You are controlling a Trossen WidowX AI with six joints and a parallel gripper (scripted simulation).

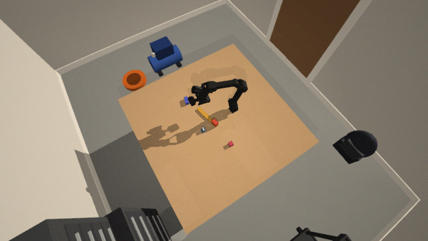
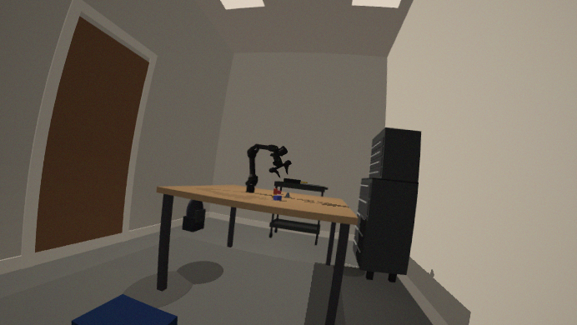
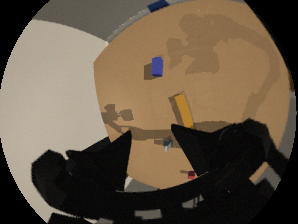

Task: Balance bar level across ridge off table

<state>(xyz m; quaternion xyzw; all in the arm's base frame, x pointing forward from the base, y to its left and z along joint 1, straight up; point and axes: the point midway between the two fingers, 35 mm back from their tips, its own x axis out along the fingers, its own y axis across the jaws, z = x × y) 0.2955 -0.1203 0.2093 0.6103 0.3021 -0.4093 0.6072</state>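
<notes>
The grey ridge piece is 16 cm to the left of my gripper tip, 14 cm below it and 2 cm ahead of it. The rest, counted from my gripper tip: small pink cube: 39 cm to the left, 16 cm below, 10 cm behind; small blue block: 17 cm to the right, 16 cm below, 1 cm ahead.
</notes>
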